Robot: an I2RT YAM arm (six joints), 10 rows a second.
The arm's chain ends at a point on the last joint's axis. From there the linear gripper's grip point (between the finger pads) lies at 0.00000 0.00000 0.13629 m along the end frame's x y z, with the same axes.
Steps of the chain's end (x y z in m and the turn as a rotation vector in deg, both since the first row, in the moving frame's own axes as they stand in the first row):
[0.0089, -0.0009, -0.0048, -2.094, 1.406, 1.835]
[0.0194, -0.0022, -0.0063, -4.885, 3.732, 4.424]
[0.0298, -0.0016, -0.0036, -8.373, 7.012, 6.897]
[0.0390, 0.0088, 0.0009, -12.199, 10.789, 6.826]
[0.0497, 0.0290, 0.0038, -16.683, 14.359, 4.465]
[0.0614, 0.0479, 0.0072, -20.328, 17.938, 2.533]
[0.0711, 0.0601, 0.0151, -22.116, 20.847, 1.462]
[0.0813, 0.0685, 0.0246, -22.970, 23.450, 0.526]
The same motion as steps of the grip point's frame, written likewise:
[0.0122, 0.0041, -0.0049, -2.094, 1.406, 1.835]
[0.0278, 0.0097, -0.0071, -4.885, 3.732, 4.424]
[0.0451, 0.0191, -0.0061, -8.373, 7.012, 6.897]
[0.0625, 0.0389, -0.0046, -12.199, 10.789, 6.826]
[0.0815, 0.0690, -0.0061, -16.683, 14.359, 4.465]
[0.1014, 0.0954, -0.0078, -20.328, 17.938, 2.533]
[0.1177, 0.1109, -0.0036, -22.116, 20.847, 1.462]
[0.1338, 0.1204, 0.0028, -22.970, 23.450, 0.526]

